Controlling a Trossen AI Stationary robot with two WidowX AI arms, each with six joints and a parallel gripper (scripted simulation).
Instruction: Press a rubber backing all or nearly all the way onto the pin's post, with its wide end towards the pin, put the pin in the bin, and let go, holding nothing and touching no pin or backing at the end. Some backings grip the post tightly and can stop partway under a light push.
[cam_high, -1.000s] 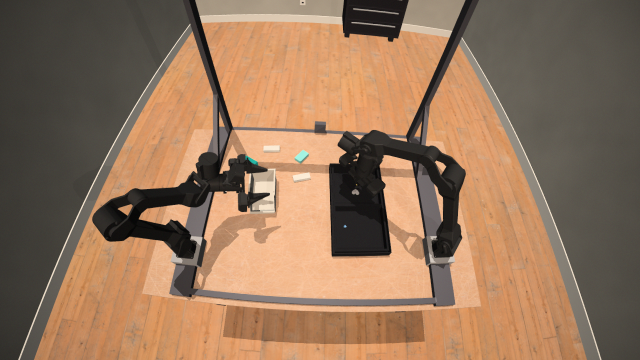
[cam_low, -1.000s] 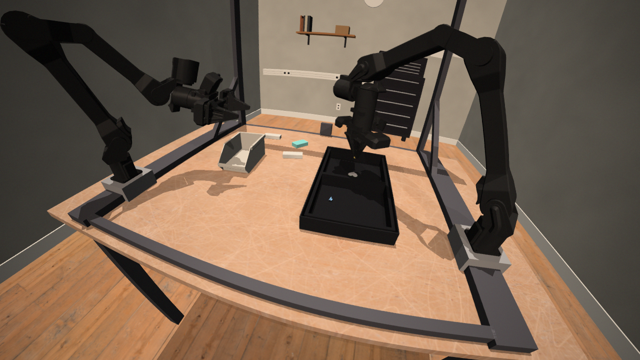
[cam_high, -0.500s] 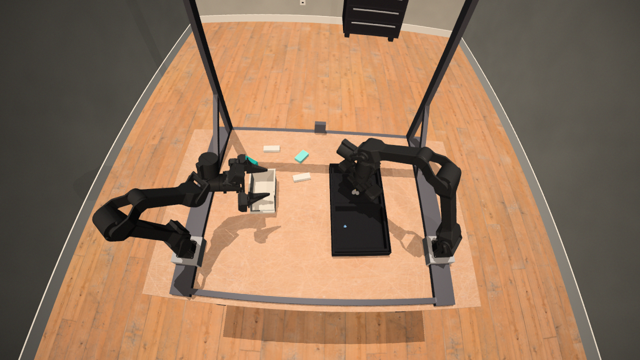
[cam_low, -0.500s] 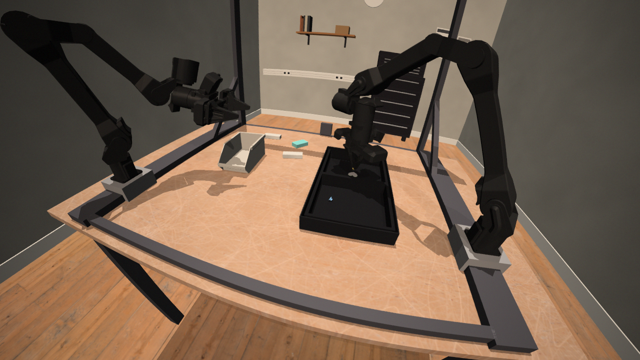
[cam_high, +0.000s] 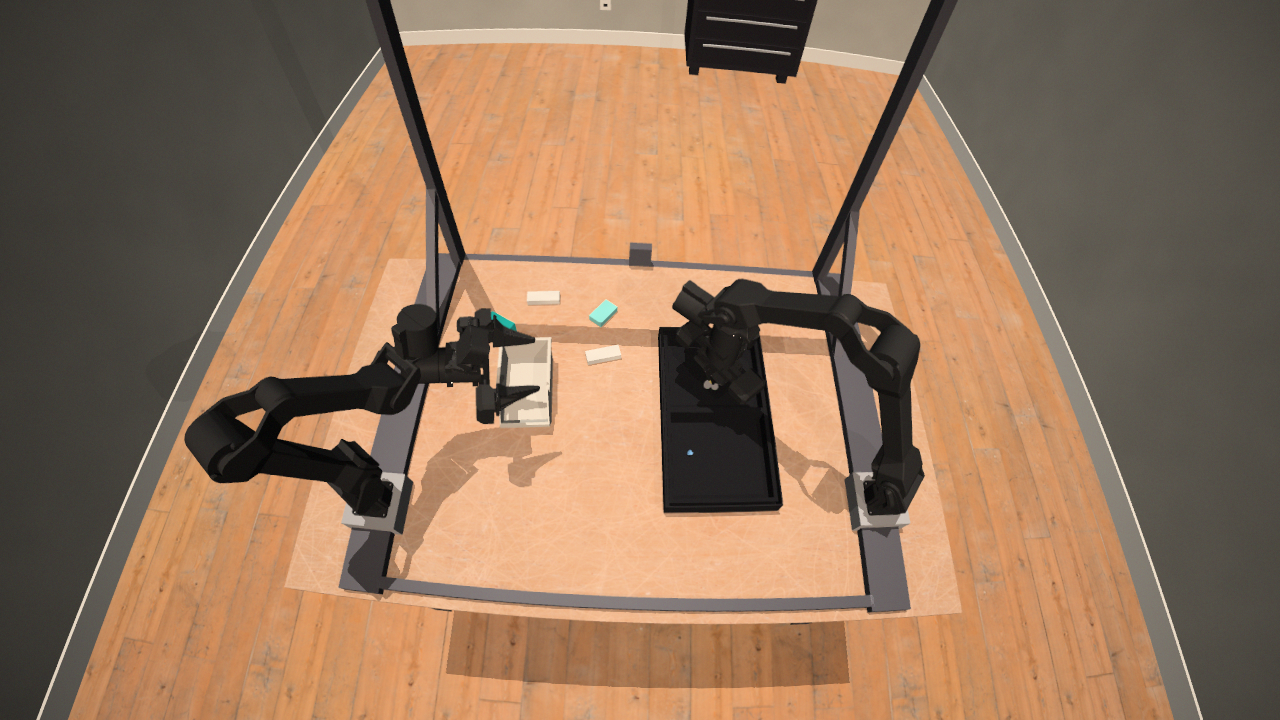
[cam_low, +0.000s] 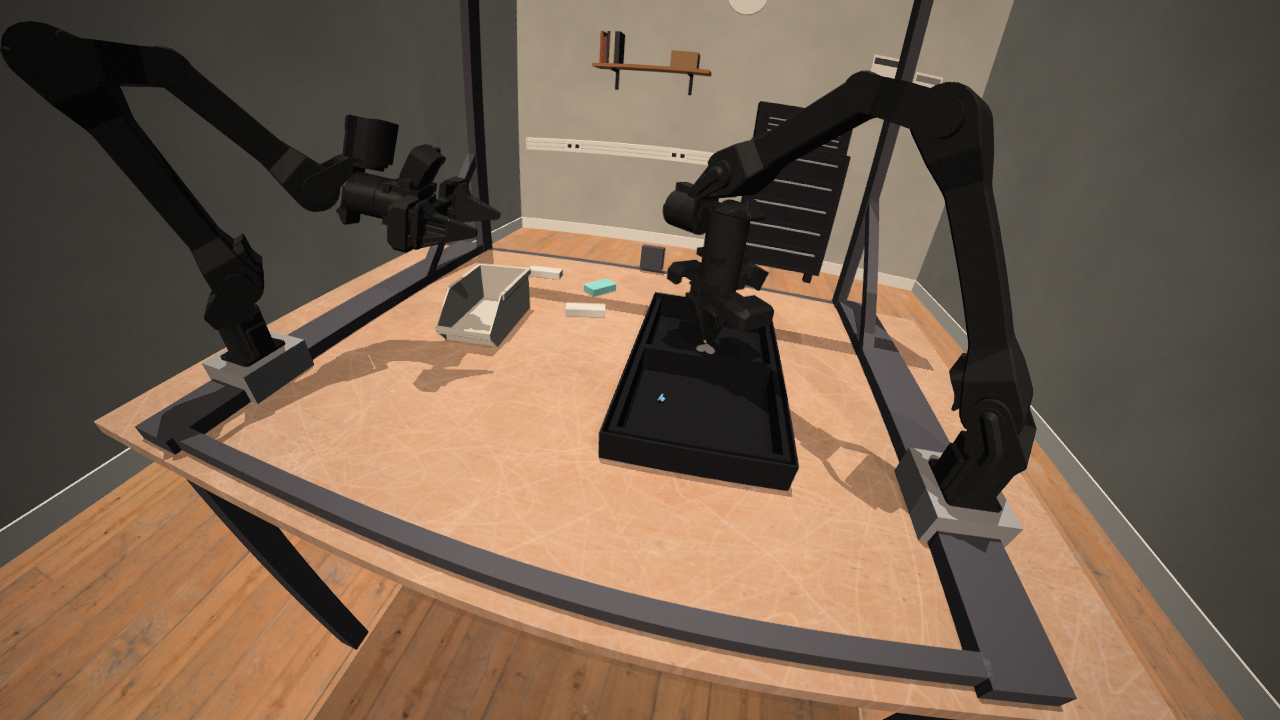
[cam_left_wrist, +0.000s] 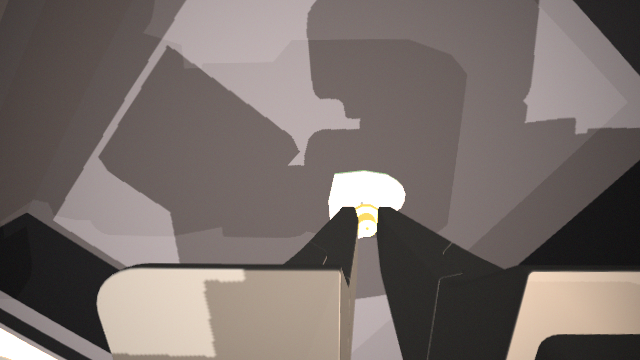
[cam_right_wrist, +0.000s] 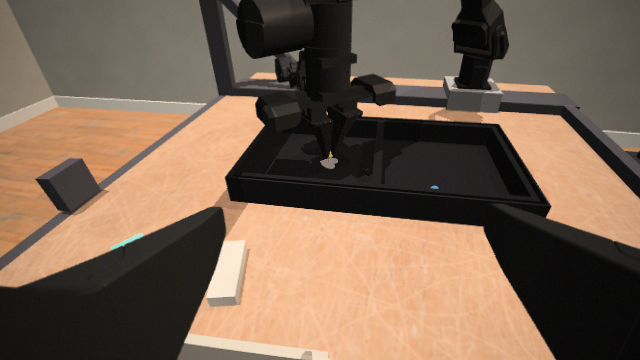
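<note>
Now: the heart-shaped pin 4 cm below my left hand. The rest, counted from my left hand: blue backing (15 cm ahead, 5 cm to the right, 4 cm below); then black tray (7 cm ahead, 4 cm below); then yellow backing (3 cm below).
</note>
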